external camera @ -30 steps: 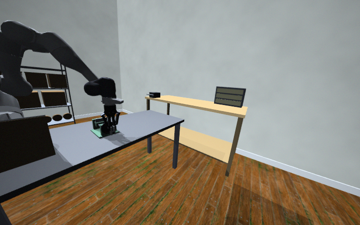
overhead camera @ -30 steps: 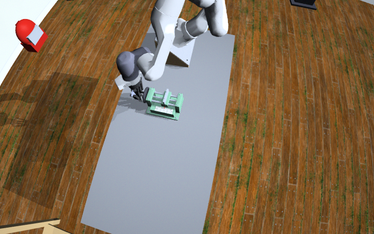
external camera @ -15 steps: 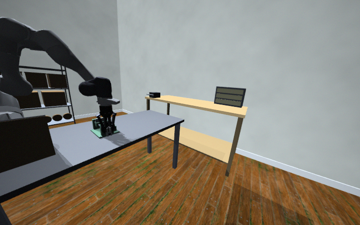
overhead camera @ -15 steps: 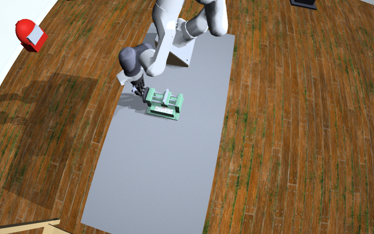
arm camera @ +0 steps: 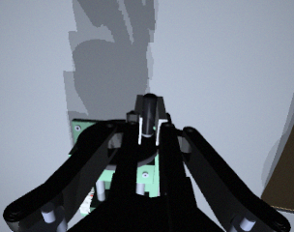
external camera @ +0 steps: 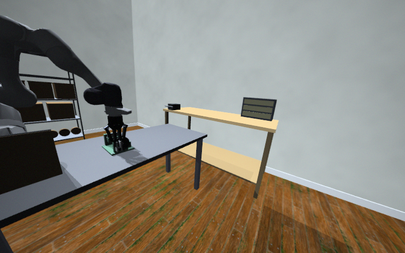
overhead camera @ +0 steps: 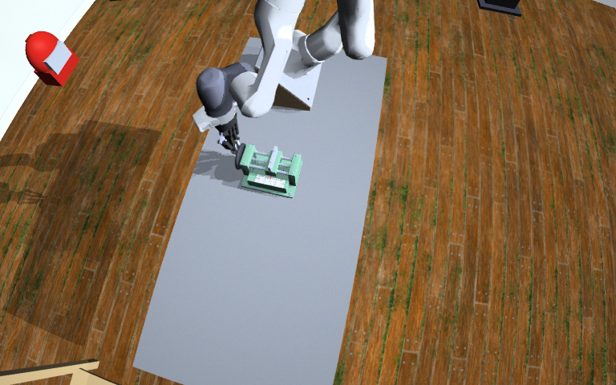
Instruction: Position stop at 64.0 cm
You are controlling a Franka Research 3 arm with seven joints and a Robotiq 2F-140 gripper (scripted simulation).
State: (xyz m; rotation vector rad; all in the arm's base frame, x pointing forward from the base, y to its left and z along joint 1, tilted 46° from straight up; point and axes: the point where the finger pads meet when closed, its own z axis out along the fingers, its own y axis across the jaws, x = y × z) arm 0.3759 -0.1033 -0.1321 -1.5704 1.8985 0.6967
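The dark handwheel lies 2 cm to the left of my hand, 1 cm below it and 1 cm ahead of it. Round my hand: stop carriage (15 cm to the left, 7 cm ahead, 1 cm above).
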